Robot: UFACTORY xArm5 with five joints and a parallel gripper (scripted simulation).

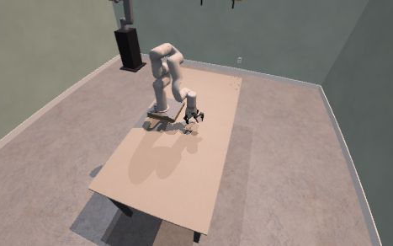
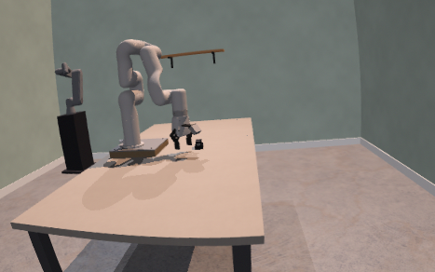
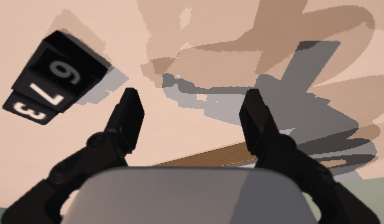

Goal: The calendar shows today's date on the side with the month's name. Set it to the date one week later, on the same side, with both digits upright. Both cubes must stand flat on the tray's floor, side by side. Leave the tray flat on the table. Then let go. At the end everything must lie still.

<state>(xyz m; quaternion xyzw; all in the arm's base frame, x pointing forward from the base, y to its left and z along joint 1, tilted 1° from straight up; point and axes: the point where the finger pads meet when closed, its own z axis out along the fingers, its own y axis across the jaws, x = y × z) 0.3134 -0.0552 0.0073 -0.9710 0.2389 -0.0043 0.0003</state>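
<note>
Now: the black cube 6 cm ahead of my hand, 9 cm to the left of it and 2 cm below it. Also, from my hand: black calendar tray 6 cm ahead, 10 cm to the left, 3 cm below.
</note>
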